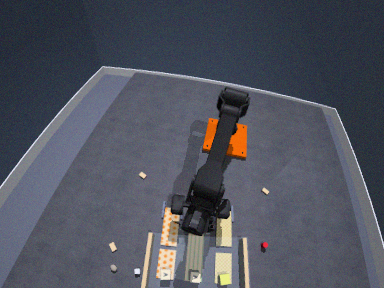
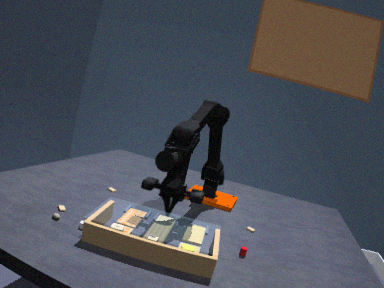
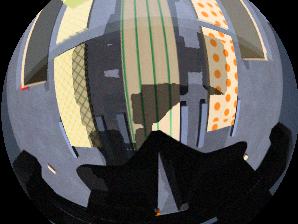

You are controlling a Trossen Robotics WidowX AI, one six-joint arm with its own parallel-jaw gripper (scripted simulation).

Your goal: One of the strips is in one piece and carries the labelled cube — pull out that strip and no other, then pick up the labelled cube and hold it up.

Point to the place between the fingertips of the gripper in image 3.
At 156,134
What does the gripper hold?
Nothing.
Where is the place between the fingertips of the gripper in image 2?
At 167,215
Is the gripper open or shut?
Shut.
